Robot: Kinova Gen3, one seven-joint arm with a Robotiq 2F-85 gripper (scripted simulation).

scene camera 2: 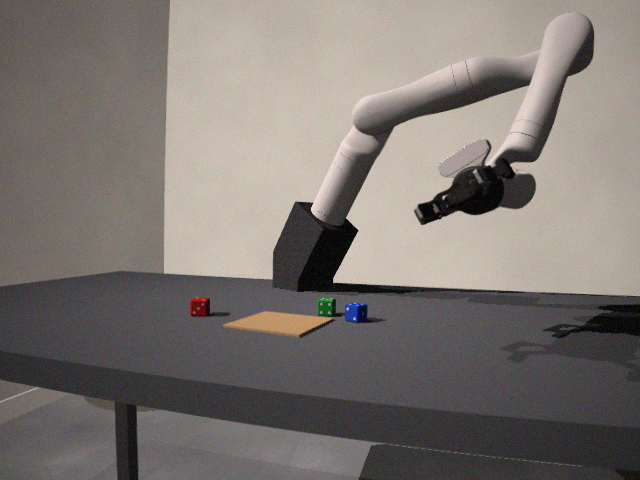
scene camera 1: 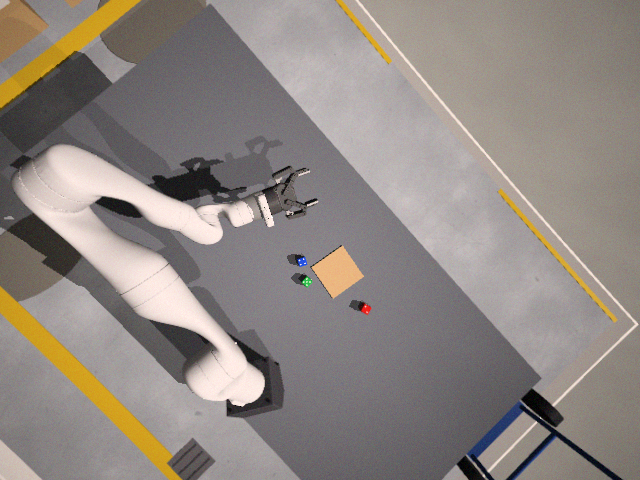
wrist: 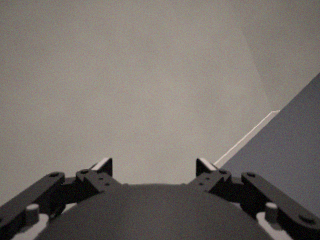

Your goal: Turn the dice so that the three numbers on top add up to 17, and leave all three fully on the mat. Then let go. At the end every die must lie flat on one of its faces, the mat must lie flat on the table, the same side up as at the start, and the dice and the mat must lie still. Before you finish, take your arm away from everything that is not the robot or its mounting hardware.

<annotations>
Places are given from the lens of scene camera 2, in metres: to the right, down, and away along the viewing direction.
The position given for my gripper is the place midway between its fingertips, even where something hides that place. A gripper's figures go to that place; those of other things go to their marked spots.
my gripper (scene camera 2: pixel 447 195): 0.17, -0.06, 0.59
tan mat (scene camera 2: pixel 295 325): -0.04, 0.14, 0.75
</annotations>
